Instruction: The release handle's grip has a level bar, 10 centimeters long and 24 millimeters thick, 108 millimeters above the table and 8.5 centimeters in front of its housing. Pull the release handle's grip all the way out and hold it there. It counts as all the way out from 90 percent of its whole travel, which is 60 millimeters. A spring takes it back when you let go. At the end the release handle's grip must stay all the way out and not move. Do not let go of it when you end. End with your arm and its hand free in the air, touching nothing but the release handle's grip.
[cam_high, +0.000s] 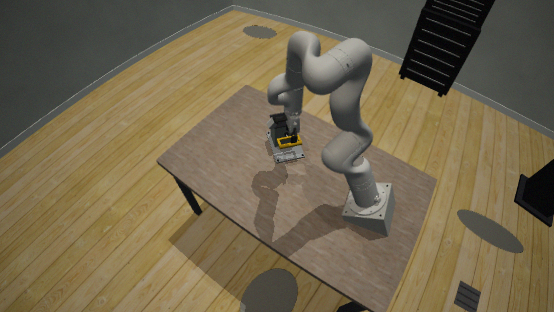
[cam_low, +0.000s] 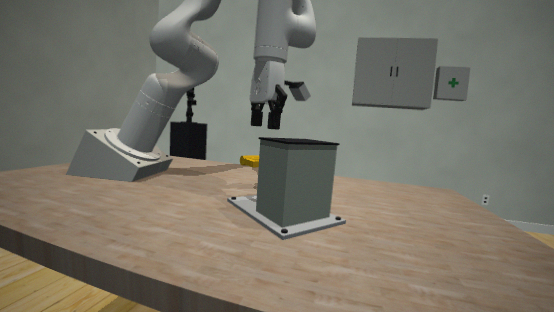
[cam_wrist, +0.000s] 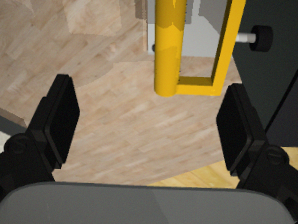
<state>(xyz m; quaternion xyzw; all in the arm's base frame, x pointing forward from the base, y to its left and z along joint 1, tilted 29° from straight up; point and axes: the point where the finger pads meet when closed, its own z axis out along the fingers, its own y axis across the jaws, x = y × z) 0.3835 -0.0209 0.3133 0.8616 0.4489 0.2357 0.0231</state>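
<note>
The grey baseplate is 90 mm ahead of my hand, 60 mm to the right of it and 190 mm below it.
</note>
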